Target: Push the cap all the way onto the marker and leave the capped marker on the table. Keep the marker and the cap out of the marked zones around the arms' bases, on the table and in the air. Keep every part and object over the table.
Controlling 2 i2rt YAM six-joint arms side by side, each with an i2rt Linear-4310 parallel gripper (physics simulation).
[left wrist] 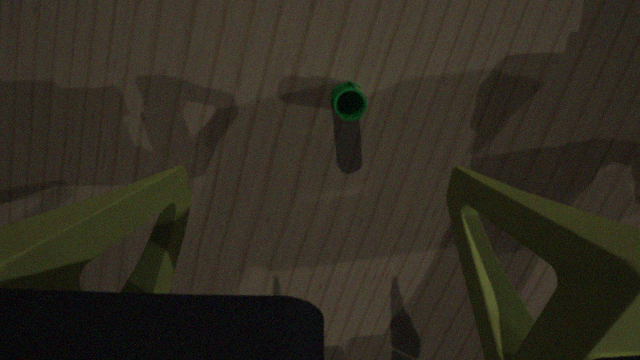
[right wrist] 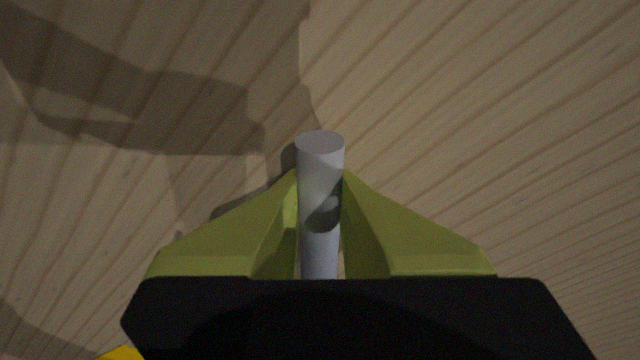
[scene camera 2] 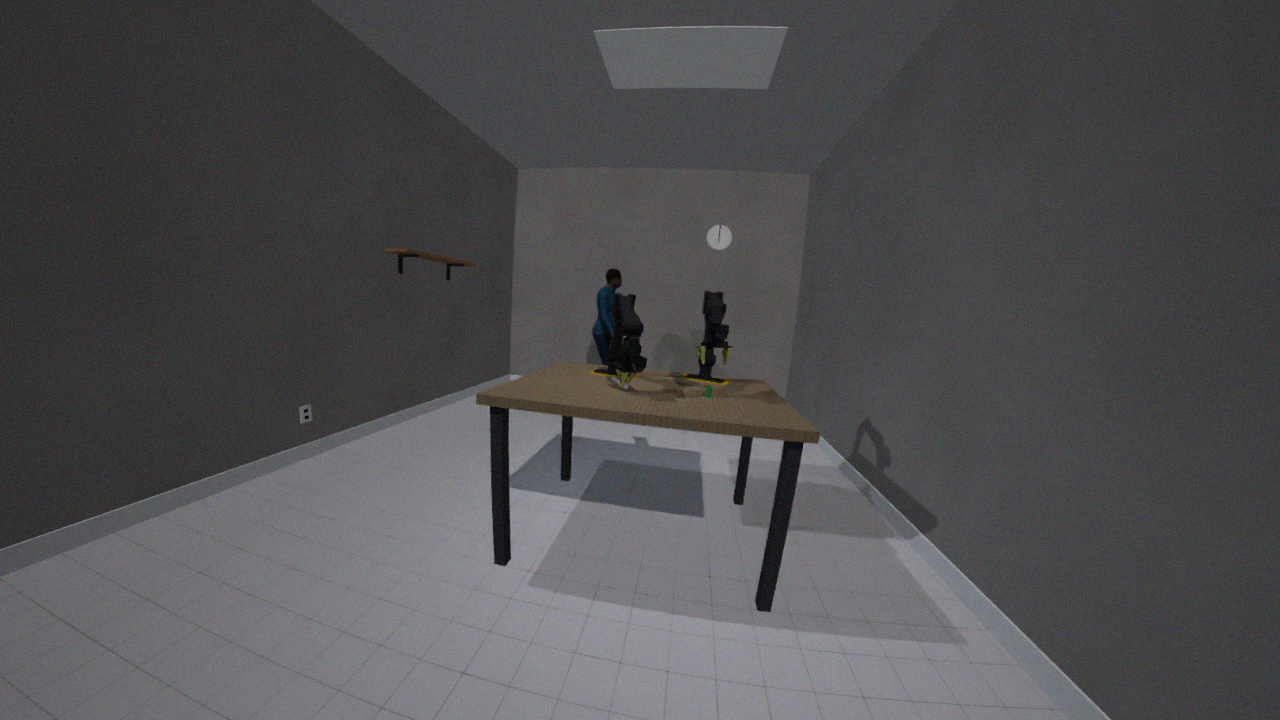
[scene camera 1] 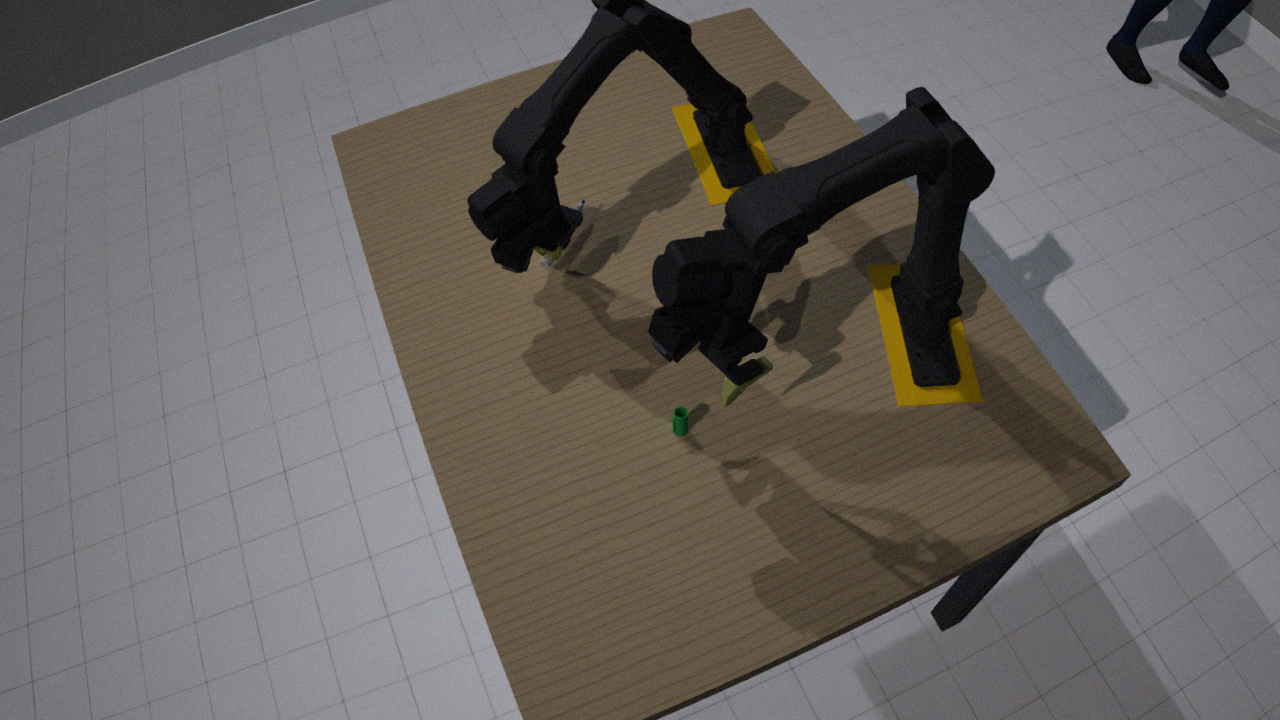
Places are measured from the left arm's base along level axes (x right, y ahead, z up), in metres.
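Pixels of known places: left gripper, fingertip midpoint: [left wrist: 319, 180] [scene camera 2: 714, 365] [scene camera 1: 700, 379]; right gripper, fingertip midpoint: [right wrist: 319, 181] [scene camera 2: 623, 387] [scene camera 1: 552, 256]; left arm's base, origin of the base link: [scene camera 2: 704, 379] [scene camera 1: 923, 330]; right arm's base, origin of the base link: [scene camera 2: 613, 373] [scene camera 1: 725, 147].
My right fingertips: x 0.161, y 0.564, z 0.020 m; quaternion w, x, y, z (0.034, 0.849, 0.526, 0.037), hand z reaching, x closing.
Observation:
Ahead of a thing's pixels: the offset from my right fingertips to its top centre. "*": to the spot under its first point. Level surfaces: height alone.
The green cap @[dz +0.028, dx -0.310, dy -0.183 m] [scene camera 1: 680, 426] [scene camera 2: 708, 391] [left wrist: 349, 87] stands upright on the table, its open end up. My left gripper [scene camera 1: 748, 383] [scene camera 2: 714, 360] [left wrist: 319, 180] is open and empty, in the air to the upper right of the cap in scene camera 1. In the left wrist view the cap shows beyond the fingertips, between their lines. My right gripper [scene camera 1: 550, 254] [right wrist: 319, 181] is shut on the pale marker @[dz +0.024, dx +0.039, dy -0.020 m] [right wrist: 320, 185] [scene camera 1: 546, 262]. The marker's blunt end sticks out past the fingertips; its thin blue-tipped end shows on the gripper's other side in scene camera 1. The gripper hides the marker's middle.
Yellow marked zones @[* dz -0.019, dx -0.273, dy -0.525 m] [scene camera 1: 913, 394] @[* dz -0.018, dx +0.312, dy -0.236 m] [scene camera 1: 689, 125] lie around both arm bases on the wooden table @[dz -0.019 m] [scene camera 1: 572, 555] [scene camera 2: 554, 385]. The cap stands away from both zones, nearer the table's left edge in scene camera 1. A person [scene camera 2: 605, 308] stands behind the table.

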